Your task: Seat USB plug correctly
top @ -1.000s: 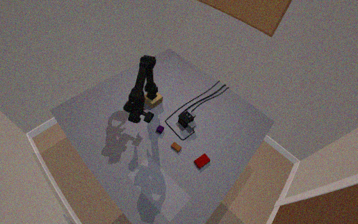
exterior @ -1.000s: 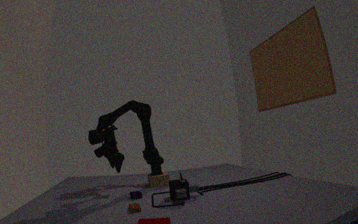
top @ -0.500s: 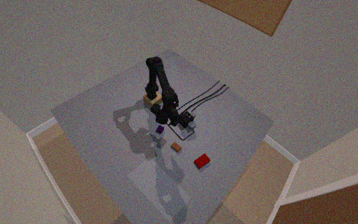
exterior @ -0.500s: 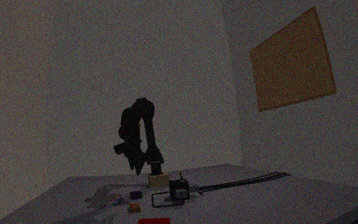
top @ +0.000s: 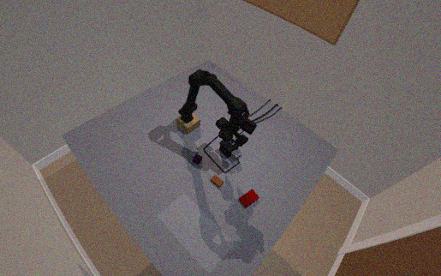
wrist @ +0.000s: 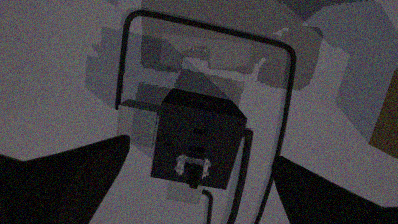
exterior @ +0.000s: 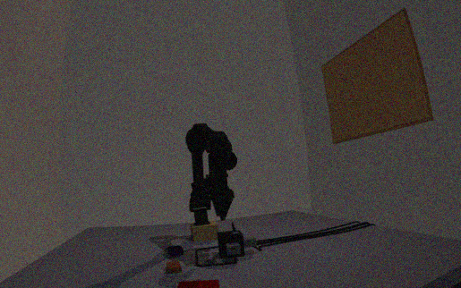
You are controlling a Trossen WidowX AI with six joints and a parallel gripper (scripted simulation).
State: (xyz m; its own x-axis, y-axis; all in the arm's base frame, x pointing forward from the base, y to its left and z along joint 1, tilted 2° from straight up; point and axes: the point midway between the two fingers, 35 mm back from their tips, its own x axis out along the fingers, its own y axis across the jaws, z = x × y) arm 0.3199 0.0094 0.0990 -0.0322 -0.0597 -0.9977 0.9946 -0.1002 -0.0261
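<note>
My gripper tip is 40 mm to the right of the dark USB plug and 40 mm above it. Round my gripper tip: orange block: 80 mm ahead, 180 mm to the right, 120 mm below; purple cube: 80 mm behind, 150 mm to the right, 120 mm below; USB socket: 10 mm ahead, 40 mm to the left, 60 mm below.
</note>
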